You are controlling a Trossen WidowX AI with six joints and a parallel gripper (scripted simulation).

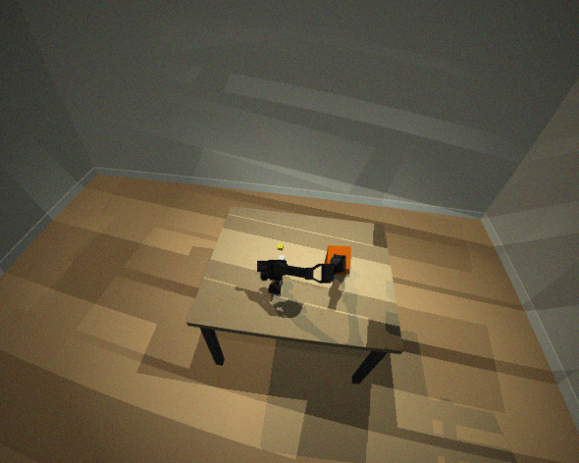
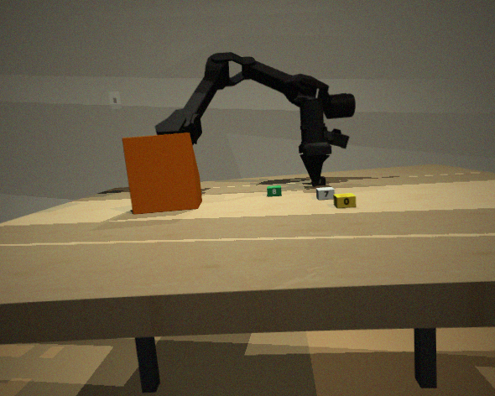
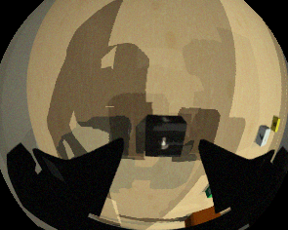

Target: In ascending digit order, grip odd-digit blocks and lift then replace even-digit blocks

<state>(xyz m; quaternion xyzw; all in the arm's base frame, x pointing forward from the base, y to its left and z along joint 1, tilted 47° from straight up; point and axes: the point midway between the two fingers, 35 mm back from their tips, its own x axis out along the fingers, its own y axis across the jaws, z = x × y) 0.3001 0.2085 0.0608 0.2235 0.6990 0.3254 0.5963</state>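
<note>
The black block marked 1 is 1 cm ahead of my gripper tip. Also, from my gripper tip: yellow block marked 0 (28 cm to the right, 4 cm ahead); then green block marked 8 (12 cm to the right, 10 cm behind); then white block marked 7 (20 cm to the right, 1 cm ahead).
</note>
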